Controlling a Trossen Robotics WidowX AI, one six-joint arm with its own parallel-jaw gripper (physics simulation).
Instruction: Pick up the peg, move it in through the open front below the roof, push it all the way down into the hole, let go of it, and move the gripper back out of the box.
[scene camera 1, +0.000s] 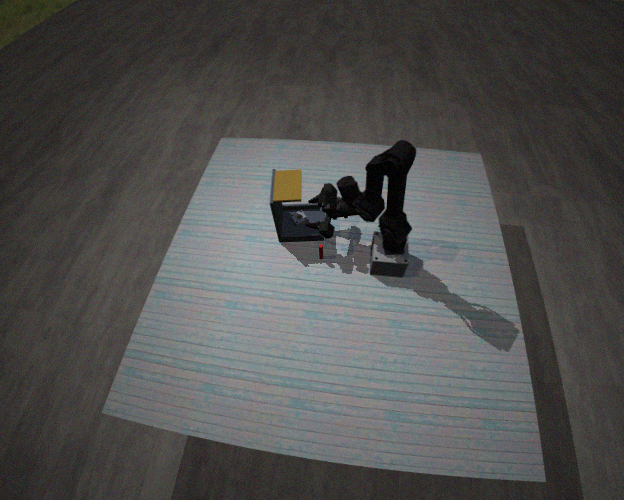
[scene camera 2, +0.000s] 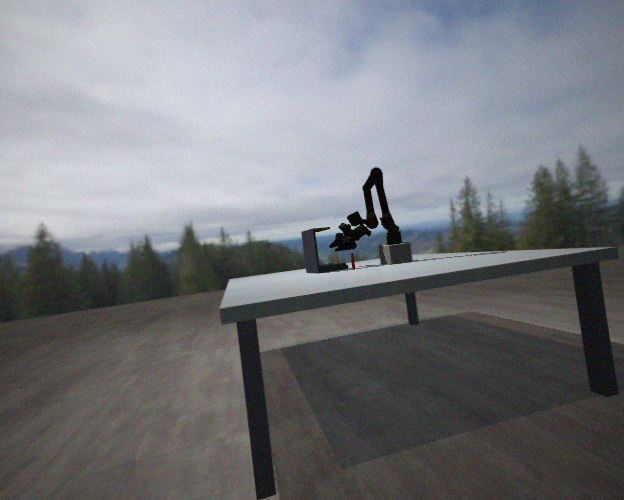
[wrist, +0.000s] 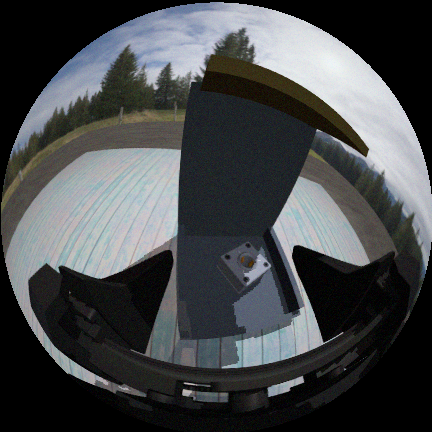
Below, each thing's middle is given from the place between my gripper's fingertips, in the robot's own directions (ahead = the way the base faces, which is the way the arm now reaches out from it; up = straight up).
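Yellow roof (scene camera 1: 287, 186): 11 cm above my hand, 6 cm ahead of it, 3 cm to the right of it. Box (scene camera 1: 286, 231): 4 cm to the right of my hand, 3 cm ahead of it.
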